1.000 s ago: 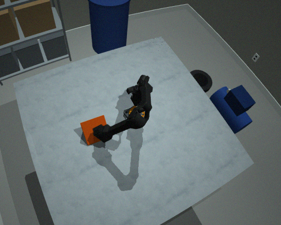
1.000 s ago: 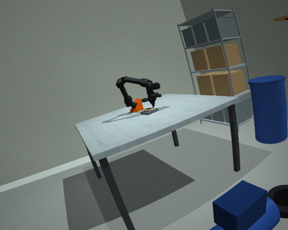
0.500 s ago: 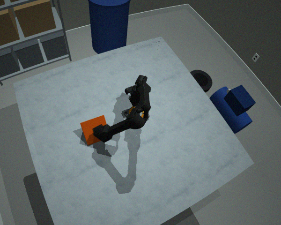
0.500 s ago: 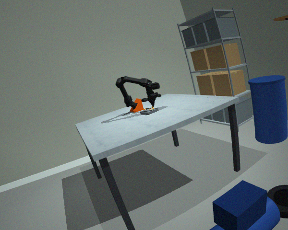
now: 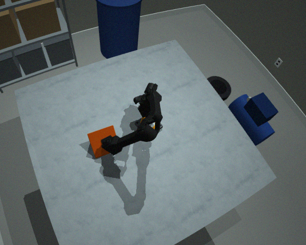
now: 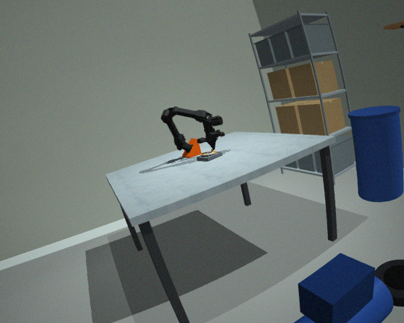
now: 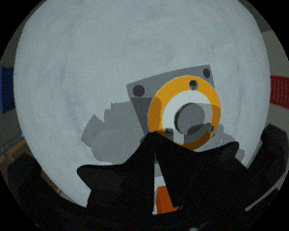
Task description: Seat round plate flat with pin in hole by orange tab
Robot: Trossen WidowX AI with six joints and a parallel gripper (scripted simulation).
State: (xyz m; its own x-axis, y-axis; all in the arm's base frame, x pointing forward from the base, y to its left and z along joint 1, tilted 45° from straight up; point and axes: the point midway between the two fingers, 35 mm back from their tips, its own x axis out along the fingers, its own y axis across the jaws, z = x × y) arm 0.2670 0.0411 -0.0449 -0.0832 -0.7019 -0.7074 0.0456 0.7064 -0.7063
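Now: the round plate 3 cm to the right of my gripper tip. Also, from my gripper tip: grey square base: 5 cm to the right, 2 cm below, 1 cm ahead.
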